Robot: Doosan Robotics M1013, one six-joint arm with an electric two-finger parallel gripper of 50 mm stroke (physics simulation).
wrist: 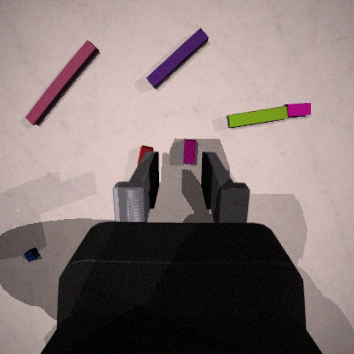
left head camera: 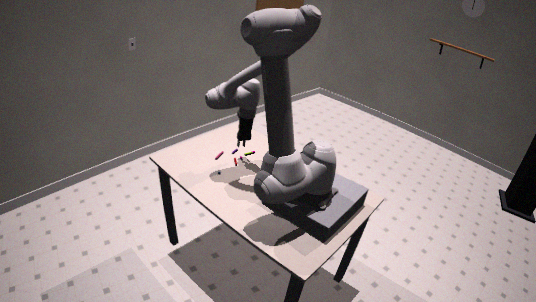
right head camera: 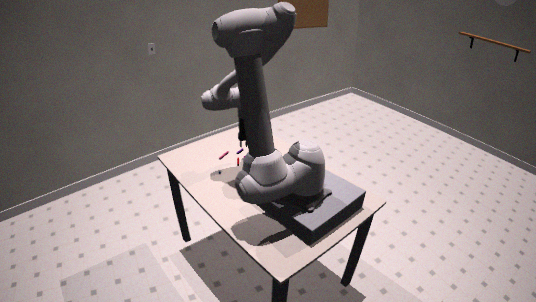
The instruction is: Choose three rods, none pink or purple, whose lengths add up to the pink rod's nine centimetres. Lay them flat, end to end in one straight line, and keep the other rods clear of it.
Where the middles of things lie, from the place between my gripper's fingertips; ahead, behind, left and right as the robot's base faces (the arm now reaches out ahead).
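Labels:
The long pink rod (wrist: 84, 54) is 110 mm ahead of my gripper, 60 mm to the left of it and 80 mm below it. I see the purple rod (wrist: 198, 37) 70 mm ahead of my gripper, 40 mm to the right of it and, here too, 80 mm below it. As for the lime green rod (wrist: 279, 112), my gripper is 10 mm past it and 70 mm to the left of it, at 80 mm above it.

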